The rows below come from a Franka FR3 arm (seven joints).
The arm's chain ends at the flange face. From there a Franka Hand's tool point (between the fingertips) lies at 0.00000 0.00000 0.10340 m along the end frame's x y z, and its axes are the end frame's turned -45 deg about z.
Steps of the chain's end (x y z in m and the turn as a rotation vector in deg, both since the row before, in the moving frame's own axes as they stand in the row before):
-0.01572, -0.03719, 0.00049, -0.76, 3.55, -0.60
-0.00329, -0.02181, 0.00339, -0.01, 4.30, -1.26
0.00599, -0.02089, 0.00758, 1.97, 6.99, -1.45
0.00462, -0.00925, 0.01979, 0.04, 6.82, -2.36
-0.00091, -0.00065, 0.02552, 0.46, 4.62, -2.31
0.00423, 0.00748, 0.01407, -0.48, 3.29, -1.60
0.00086, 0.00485, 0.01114, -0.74, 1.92, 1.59
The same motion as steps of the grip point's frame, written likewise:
0.01877, -0.03194, 0.00028, -3.05, 1.97, -0.60
0.01862, -0.01231, 0.00310, -3.05, 3.03, -1.26
0.03049, -0.00429, 0.00675, -3.55, 6.34, -1.45
0.01872, 0.00518, 0.01906, -4.79, 4.85, -2.36
0.00640, 0.00407, 0.02518, -2.94, 3.59, -2.31
0.00135, 0.01304, 0.01390, -2.67, 1.99, -1.60
-0.00136, 0.00745, 0.01107, -1.88, 0.83, 1.59

